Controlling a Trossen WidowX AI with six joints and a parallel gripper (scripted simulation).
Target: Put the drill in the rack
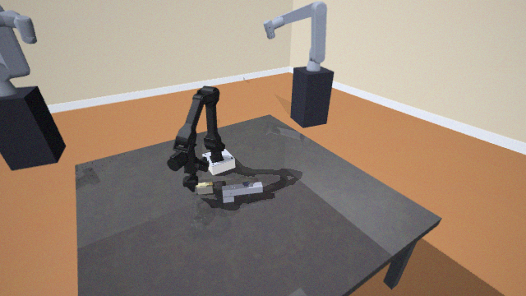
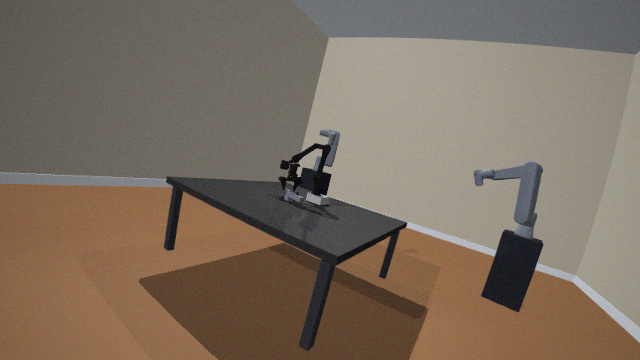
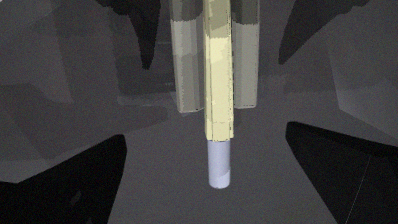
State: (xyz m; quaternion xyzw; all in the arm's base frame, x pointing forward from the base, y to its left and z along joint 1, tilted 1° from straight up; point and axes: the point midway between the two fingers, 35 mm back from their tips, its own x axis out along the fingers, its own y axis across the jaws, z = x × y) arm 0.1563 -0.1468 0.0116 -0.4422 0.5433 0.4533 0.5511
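My gripper tip is now 3 cm to the right of the drill and 1 cm short of it. The rest, counted from my gripper tip: small key 22 cm to the left, 12 cm ahead, 1 cm above; then rack 5 cm to the left, 2 cm below, 1 cm ahead; then grey housing block 20 cm to the left, 12 cm ahead.
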